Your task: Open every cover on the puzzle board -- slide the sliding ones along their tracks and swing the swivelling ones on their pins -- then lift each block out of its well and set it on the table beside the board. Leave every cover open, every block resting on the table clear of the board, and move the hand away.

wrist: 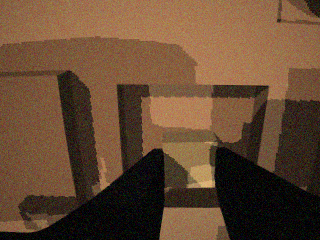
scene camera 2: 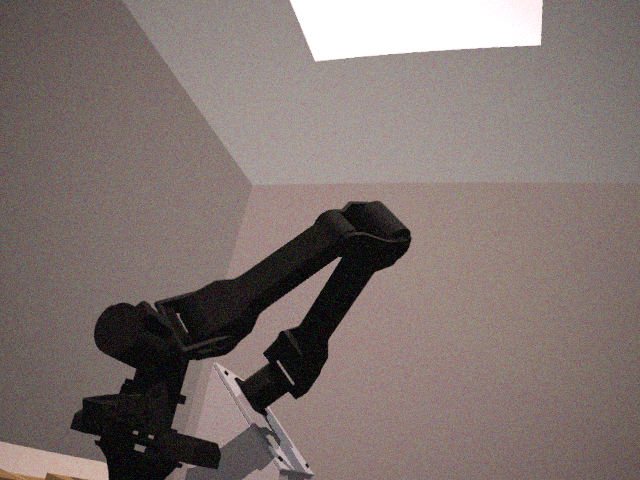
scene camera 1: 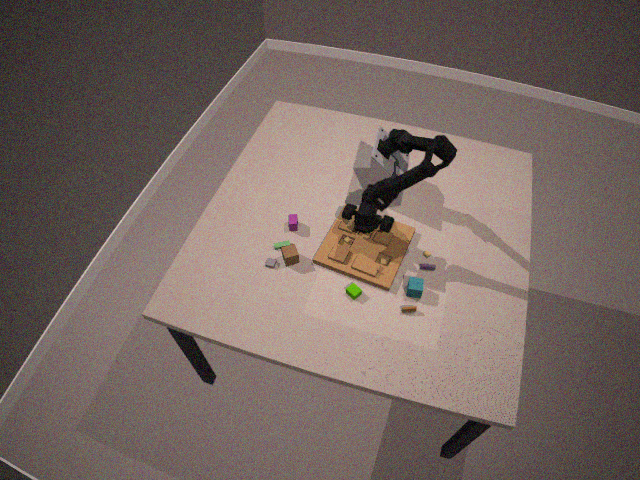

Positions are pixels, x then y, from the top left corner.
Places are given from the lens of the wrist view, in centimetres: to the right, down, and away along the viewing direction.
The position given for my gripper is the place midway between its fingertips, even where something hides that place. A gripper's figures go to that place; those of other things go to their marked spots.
my gripper (wrist: 188, 158): 1, 2, 10
wooden puzzle board (wrist: 133, 77): -1, -1, 8
